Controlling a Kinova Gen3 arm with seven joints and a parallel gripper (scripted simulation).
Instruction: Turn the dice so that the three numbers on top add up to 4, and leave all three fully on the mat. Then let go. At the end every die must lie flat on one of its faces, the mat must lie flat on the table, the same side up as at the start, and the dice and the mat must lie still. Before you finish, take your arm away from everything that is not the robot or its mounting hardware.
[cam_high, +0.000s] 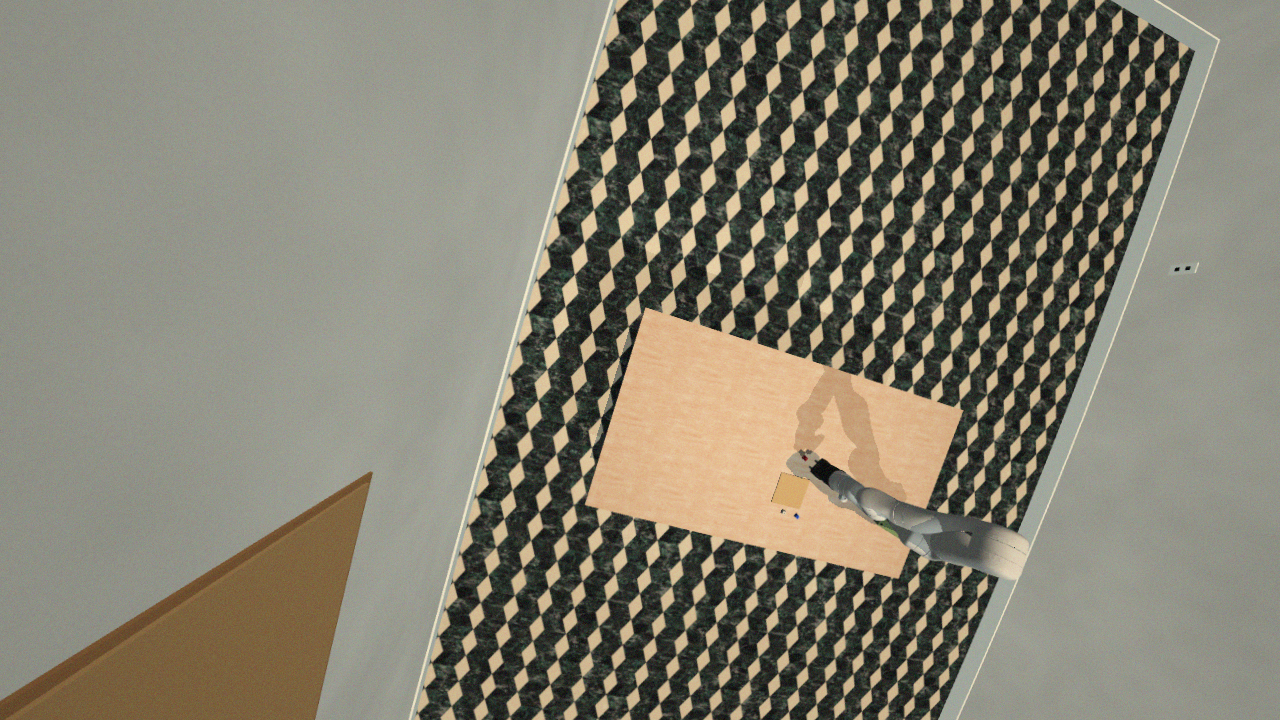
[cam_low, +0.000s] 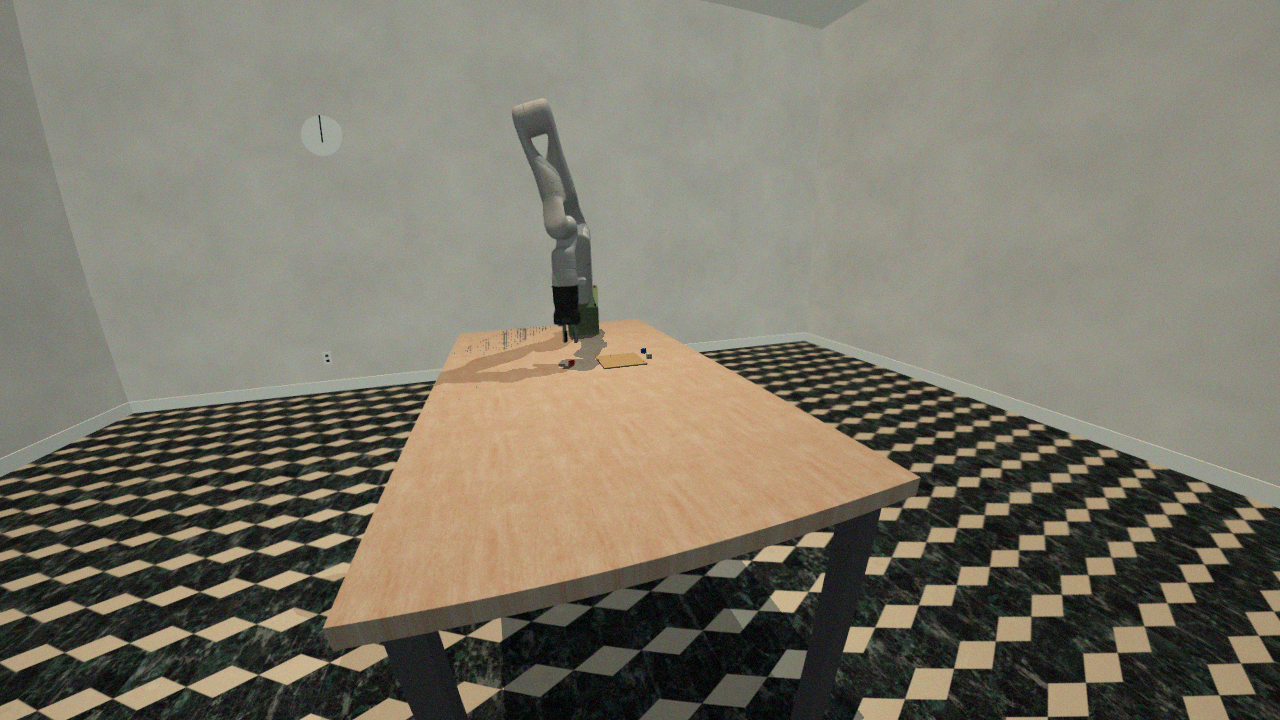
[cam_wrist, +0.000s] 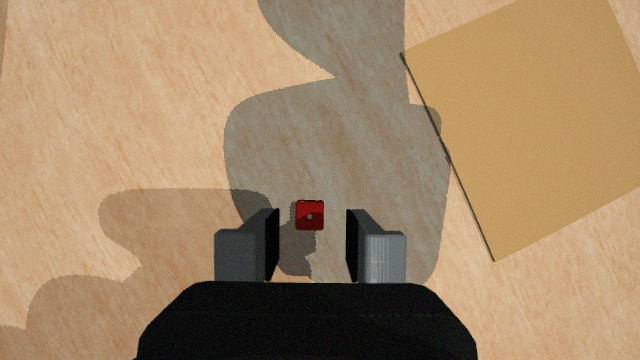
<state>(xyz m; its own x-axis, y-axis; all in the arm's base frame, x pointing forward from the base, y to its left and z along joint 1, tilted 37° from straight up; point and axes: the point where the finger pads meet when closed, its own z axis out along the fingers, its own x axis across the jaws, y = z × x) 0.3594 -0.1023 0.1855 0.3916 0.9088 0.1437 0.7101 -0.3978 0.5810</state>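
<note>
The red die is 9 cm below my hand. Also, from my hand: tan mat (16 cm to the left, 9 cm below, 1 cm ahead); then blue die (26 cm to the left, 9 cm below, 5 cm behind); then white die (26 cm to the left, 9 cm below, 2 cm ahead).
</note>
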